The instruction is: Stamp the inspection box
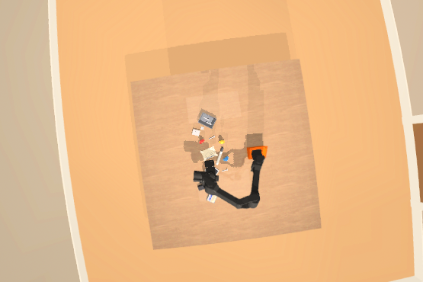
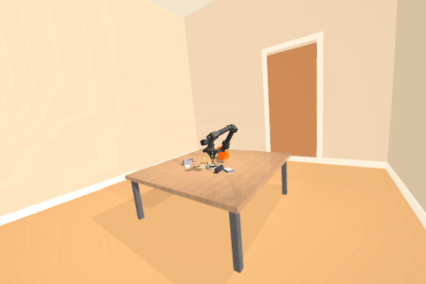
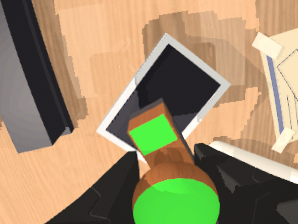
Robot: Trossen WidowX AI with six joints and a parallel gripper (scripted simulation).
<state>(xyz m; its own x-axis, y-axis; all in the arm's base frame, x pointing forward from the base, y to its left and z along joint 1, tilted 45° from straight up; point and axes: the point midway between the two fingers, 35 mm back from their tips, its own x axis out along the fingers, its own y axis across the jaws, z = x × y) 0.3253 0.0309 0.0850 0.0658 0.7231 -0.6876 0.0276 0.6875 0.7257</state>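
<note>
Now: gripper tip 90 mm above the ink pad. Round my gripper tip: white card (130 mm to the right, 90 mm below); black block (50 mm ahead, 100 mm to the left, 80 mm below); blue-knobbed stamp (120 mm behind, 70 mm to the right, 70 mm below).
</note>
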